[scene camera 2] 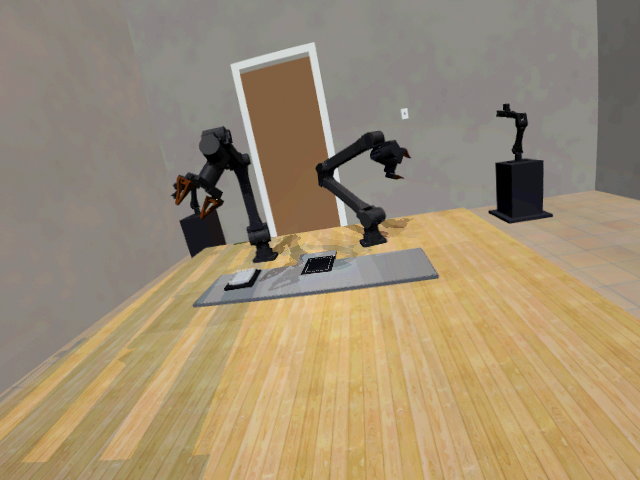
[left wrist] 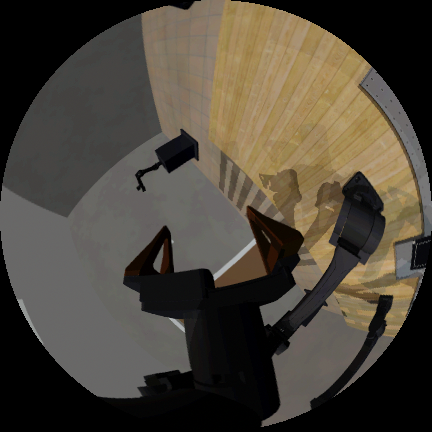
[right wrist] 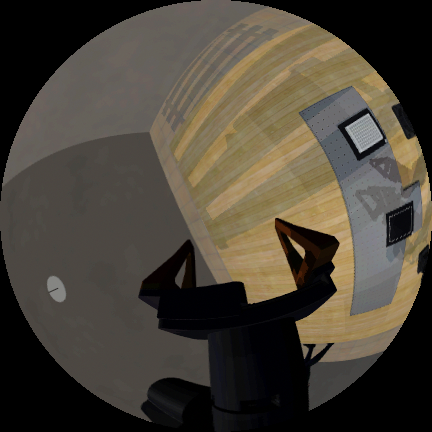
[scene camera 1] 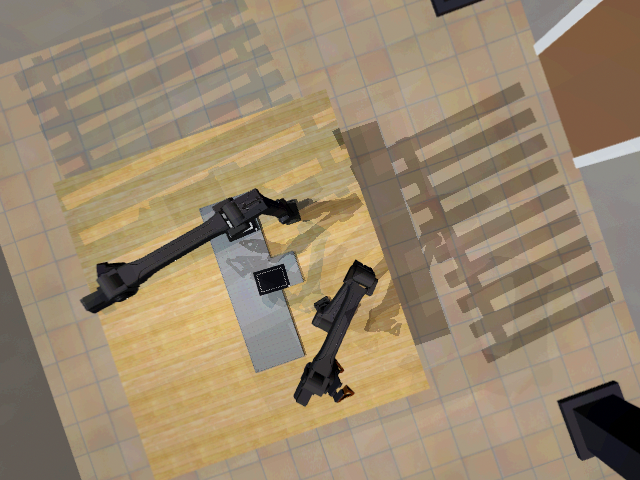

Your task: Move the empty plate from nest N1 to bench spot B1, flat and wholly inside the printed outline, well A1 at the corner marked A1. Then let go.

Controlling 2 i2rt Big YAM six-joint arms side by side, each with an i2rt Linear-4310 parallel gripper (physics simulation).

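Frame: origin at the left arm's base, x ahead, y left, z up, level; metres.
Seen in the pictures: left gripper, fingertip midpoint: (scene camera 2: 406, 168) (left wrist: 205, 219) (scene camera 1: 348, 382); right gripper, fingertip midpoint: (scene camera 2: 189, 211) (right wrist: 232, 233) (scene camera 1: 125, 262); left arm's base, origin of the base link: (scene camera 2: 373, 242) (left wrist: 363, 196) (scene camera 1: 325, 309); right arm's base, origin of the base link: (scene camera 2: 265, 258) (scene camera 1: 290, 212).
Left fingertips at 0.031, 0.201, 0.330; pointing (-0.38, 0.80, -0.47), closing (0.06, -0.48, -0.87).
Pixels of each thing's top centre, then the offset from my left fingertips to it, as dx, dy, dz. "*": a spot on its surface instead. Level surfaces: height alone.
- white plate, middle of its top: (right wrist: 365, 131) (scene camera 2: 242, 274) +0.120, -0.823, -0.291
- black-rimmed nest N1, surface spot: (right wrist: 353, 142) * +0.185, -0.825, -0.305
- Bench spot B1, surface spot: (scene camera 2: 318, 264) (right wrist: 400, 224) (scene camera 1: 271, 279) * +0.130, -0.491, -0.315
- grey perforated board, its level: dz -0.317
- wooden table, its level: dz -0.330
The white plate (scene camera 2: 242, 277) (right wrist: 364, 133) lies in the black-rimmed nest N1 (right wrist: 351, 142); in scene camera 1 the right arm mostly covers it. Bench spot B1 (scene camera 1: 271, 279) (scene camera 2: 318, 264) (right wrist: 400, 225) is a bare black pad with a dashed white outline; its edge shows in the left wrist view (left wrist: 422, 252). The A1 marks are too small to read. My right gripper (scene camera 2: 190, 210) (right wrist: 232, 233) is open and empty, raised well away from the plate; its fingers are hidden in scene camera 1. My left gripper (scene camera 1: 342, 379) (scene camera 2: 405, 167) (left wrist: 205, 219) is open, empty and high, away from the plate.
The nest and pad are on a grey perforated board (scene camera 1: 273, 335) (scene camera 2: 392, 266) (right wrist: 375, 280) on the wooden table (scene camera 1: 191, 382) (scene camera 2: 361, 372). Both arm bases stand behind the board in scene camera 2. A dark pedestal (scene camera 2: 519, 188) with another arm stands beyond the table.
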